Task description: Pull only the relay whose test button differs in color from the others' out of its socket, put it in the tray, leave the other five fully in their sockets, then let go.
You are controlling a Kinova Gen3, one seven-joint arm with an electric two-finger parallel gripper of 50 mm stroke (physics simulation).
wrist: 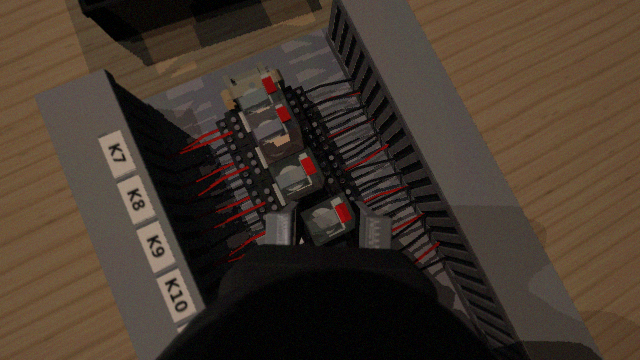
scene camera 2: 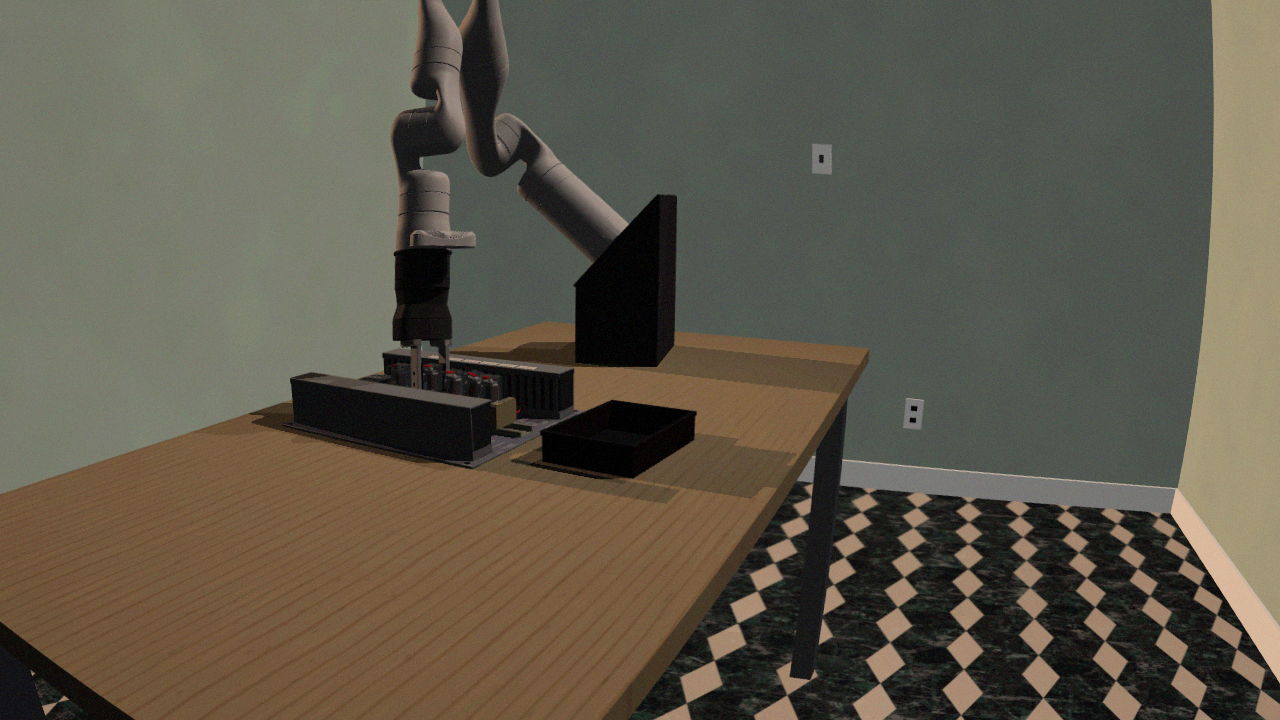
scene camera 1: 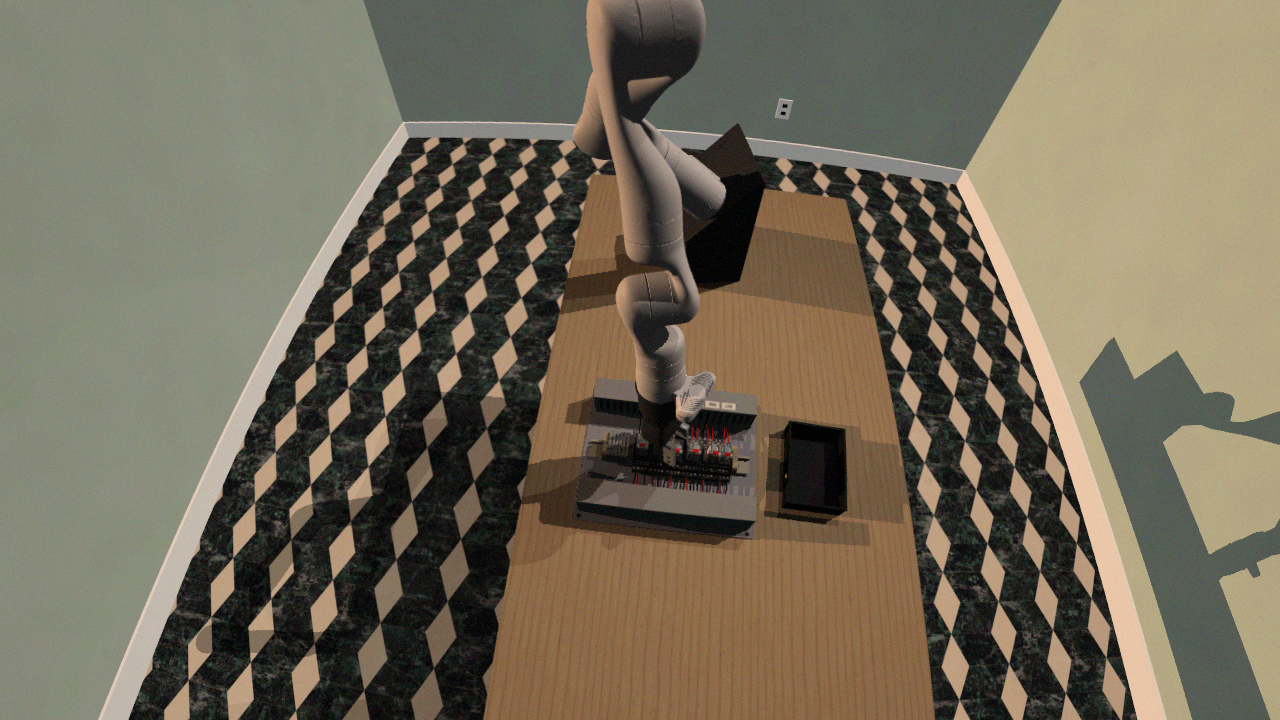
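Pixels of known places: gripper, between the fingertips: (wrist: 327, 216) (scene camera 1: 675, 454); arm's base, origin of its link: (scene camera 2: 613, 246) (scene camera 1: 709, 200).
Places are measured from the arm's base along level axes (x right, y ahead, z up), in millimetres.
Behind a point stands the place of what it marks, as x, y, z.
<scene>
My gripper (scene camera 1: 665, 454) {39, 502, -154} (scene camera 2: 430, 376) {39, 502, -154} (wrist: 327, 216) {39, 502, -154} points down over the relay row and is shut on a relay (wrist: 320, 226) {41, 493, -121} with a red test button. This relay is upright, beside its neighbour, and looks slightly right of the row's line in the wrist view. Whether its pins sit in a socket is hidden. The neighbouring relay (wrist: 296, 180) {11, 493, -126}, a smoky relay (wrist: 274, 135) {-18, 494, -124} and the far relay (wrist: 254, 96) {-46, 495, -127} also have red buttons. The other relays are partly hidden by the gripper; no differently coloured button shows clearly. The black tray (scene camera 1: 844, 470) {-275, 510, -161} (scene camera 2: 586, 454) {-216, 580, -178} (wrist: 117, 25) {-174, 427, -180} stands beside the panel.
Two grey slotted ducts (scene camera 1: 666, 512) {51, 614, -133} (scene camera 2: 389, 416) {22, 614, -159} (wrist: 400, 100) {-5, 578, -132} flank the relays; the one with labels K7 to K10 (wrist: 75, 115) {-85, 396, -132} is on the left in the wrist view. Red and black wires run to the sockets. A dark wedge-shaped block (scene camera 1: 738, 223) {-62, 48, -13} (scene camera 2: 617, 313) {-31, 54, -109} stands at the arm's base.
</scene>
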